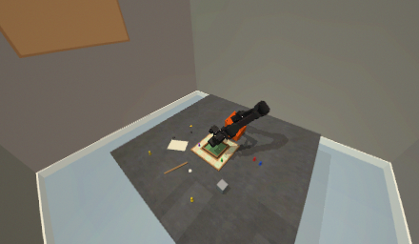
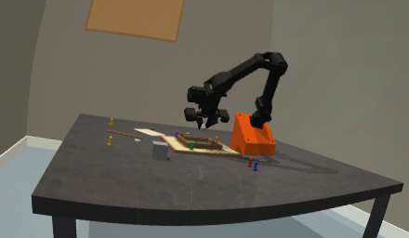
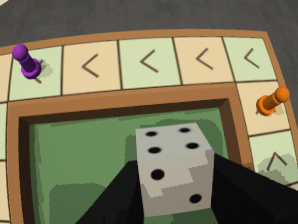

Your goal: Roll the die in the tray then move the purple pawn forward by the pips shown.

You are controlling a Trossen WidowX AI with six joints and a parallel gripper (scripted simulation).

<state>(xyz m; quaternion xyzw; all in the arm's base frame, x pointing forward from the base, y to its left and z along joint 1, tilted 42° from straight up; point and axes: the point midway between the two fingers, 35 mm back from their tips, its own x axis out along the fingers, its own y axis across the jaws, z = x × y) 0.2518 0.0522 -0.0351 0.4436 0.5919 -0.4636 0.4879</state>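
My gripper tip is now right at the white die. From my gripper tip the other things lie so: green pawn (80 mm ahead, 150 mm to the left, 50 mm below); orange pawn (90 mm behind, 50 mm to the right, 50 mm below); purple pawn (90 mm ahead, 80 mm to the right, 50 mm below).
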